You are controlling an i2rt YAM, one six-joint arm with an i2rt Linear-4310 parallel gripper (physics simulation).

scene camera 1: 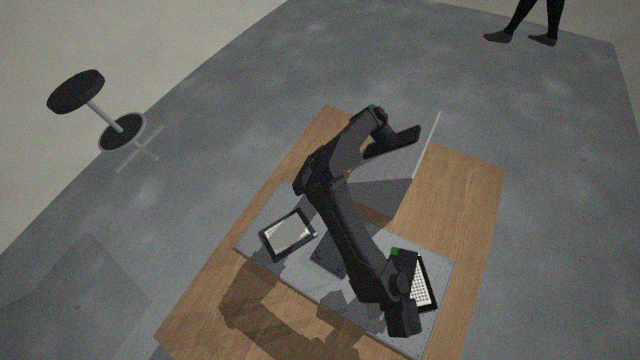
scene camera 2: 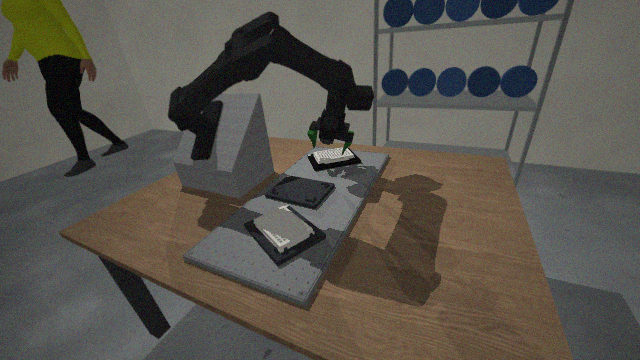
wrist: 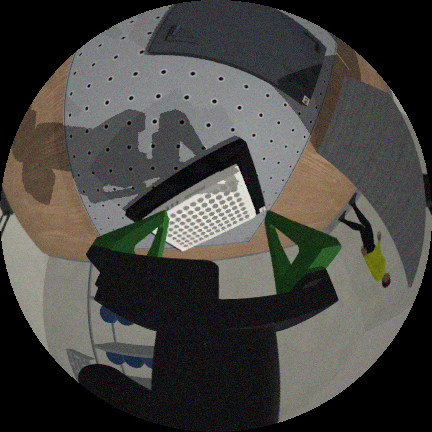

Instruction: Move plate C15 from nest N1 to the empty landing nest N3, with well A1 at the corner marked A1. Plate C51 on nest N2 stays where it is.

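Note:
My gripper [scene camera 2: 329,149] [wrist: 216,215] is open and empty, its green fingertips just above the plate at the far end of the board. That white plate with round wells [scene camera 1: 420,290] [scene camera 2: 327,156] [wrist: 220,215] sits in a turned black nest [scene camera 1: 427,308] [scene camera 2: 337,164] [wrist: 200,168]; the arm partly hides it in scene camera 1. The empty dark nest [scene camera 1: 327,257] [scene camera 2: 300,191] [wrist: 235,37] lies in the middle, with a small white tag [wrist: 305,100] at one corner. The other plate [scene camera 1: 289,235] [scene camera 2: 285,227], greyish on top, sits in its own nest [scene camera 1: 295,247] [scene camera 2: 282,257]. No plate number is readable.
The nests stand on a grey perforated board [scene camera 1: 440,270] [scene camera 2: 240,262] [wrist: 165,85] on a wooden table [scene camera 1: 460,180] [scene camera 2: 480,250]. A grey sloped block [scene camera 1: 382,195] [scene camera 2: 240,150] [wrist: 380,150] stands beside the board, near the arm's base. Arm shadows cross the board and table.

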